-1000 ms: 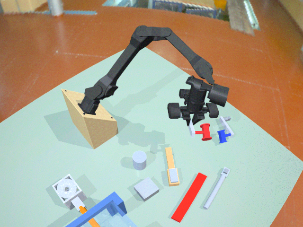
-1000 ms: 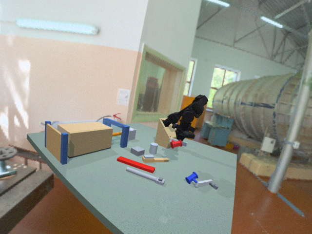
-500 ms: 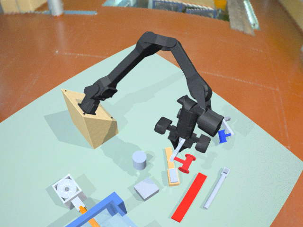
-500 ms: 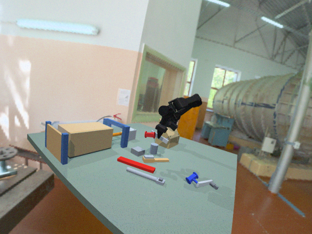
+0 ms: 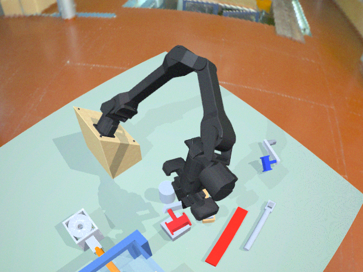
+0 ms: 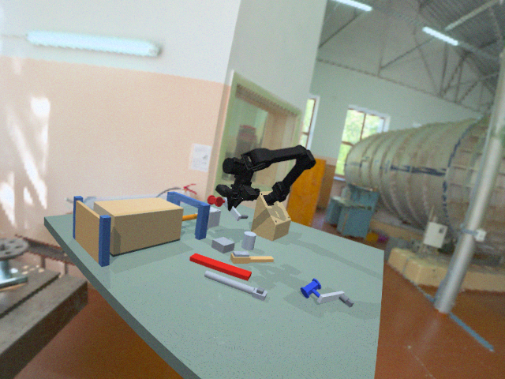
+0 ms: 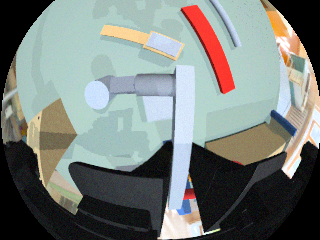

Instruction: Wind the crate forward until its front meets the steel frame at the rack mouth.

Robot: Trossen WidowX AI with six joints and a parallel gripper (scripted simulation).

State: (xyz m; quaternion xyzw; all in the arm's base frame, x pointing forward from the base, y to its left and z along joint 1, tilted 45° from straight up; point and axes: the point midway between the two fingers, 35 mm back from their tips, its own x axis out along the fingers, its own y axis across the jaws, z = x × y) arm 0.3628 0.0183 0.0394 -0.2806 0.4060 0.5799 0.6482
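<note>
The winch handle is 1 cm to the right of my gripper tip, 1 cm ahead of it and 1 cm above it. From my gripper tip the other things lie so: tan-handled tool 16 cm below, 13 cm to the left, 2 cm behind; then red knob 5 cm to the right, 3 cm ahead, 3 cm above; then grey block 16 cm below, 2 cm to the right, 1 cm behind.
</note>
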